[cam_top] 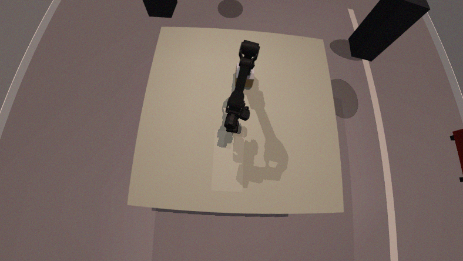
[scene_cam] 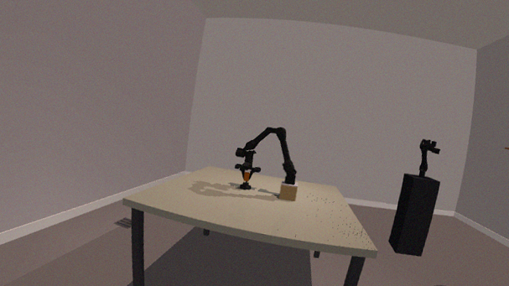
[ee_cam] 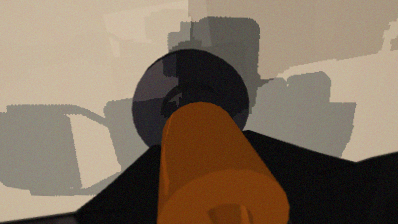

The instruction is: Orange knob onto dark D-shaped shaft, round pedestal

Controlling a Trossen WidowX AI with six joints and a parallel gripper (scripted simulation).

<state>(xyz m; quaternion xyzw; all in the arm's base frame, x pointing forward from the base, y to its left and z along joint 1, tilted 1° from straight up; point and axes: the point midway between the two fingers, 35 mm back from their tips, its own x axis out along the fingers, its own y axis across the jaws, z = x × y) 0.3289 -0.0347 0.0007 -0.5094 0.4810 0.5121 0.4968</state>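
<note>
The orange knob lies 20 mm above my gripper tip. Also, from my gripper tip: round pedestal 40 mm below.
</note>
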